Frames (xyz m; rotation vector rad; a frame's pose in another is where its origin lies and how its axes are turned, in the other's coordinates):
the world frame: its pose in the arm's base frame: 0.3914 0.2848 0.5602 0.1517 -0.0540 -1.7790
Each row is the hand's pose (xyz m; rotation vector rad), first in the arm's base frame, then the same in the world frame.
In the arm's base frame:
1: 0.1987 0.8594 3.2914 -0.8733 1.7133 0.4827
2: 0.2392 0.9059 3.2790 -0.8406 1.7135 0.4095
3: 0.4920 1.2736 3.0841 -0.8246 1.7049 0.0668
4: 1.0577 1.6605 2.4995 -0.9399 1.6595 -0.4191
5: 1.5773 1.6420 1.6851 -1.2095 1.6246 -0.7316
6: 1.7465 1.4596 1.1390 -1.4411 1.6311 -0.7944
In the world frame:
1: -0.7210 0.0173 2.7031 -2.3741 0.5586 1.4801
2: -0.7738 0.0452 2.6833 -2.3245 0.5772 1.4274
3: -1.1703 0.1889 2.4398 -2.1898 0.5288 1.1418
4: -1.6212 0.5853 1.7682 -2.0744 0.3306 0.7080
5: -1.6501 0.9958 0.8940 -2.1064 0.0589 0.3611
6: -1.4668 1.1334 0.3394 -2.2125 -0.1218 0.2102

